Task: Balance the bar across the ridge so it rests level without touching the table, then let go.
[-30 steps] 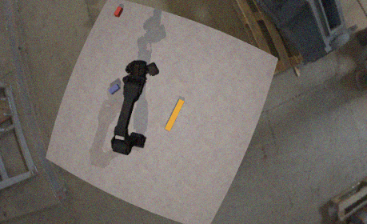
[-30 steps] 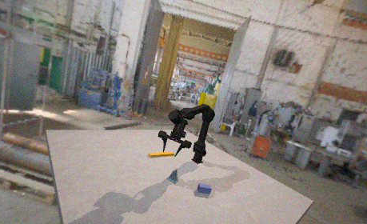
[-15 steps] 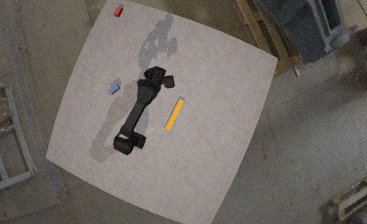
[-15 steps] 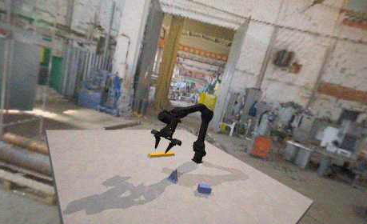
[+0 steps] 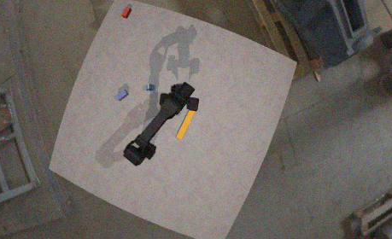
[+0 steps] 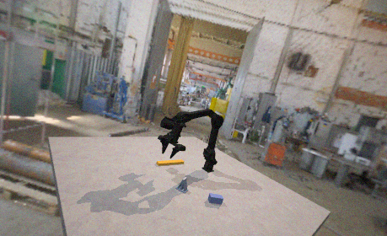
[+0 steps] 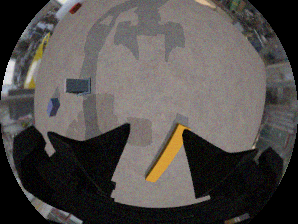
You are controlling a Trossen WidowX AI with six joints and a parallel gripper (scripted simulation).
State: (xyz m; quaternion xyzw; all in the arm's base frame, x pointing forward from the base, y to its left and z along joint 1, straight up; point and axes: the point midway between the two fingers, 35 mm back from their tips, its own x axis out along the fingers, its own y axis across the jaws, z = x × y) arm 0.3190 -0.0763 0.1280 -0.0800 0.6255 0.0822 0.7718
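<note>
My gripper tip is now 100 mm past the yellow bar, 70 mm to the left of it and 90 mm above it. From my gripper tip the other things lie so: red block (410 mm ahead, 580 mm to the left, 80 mm below); blue block (90 mm behind, 350 mm to the left, 80 mm below).
</note>
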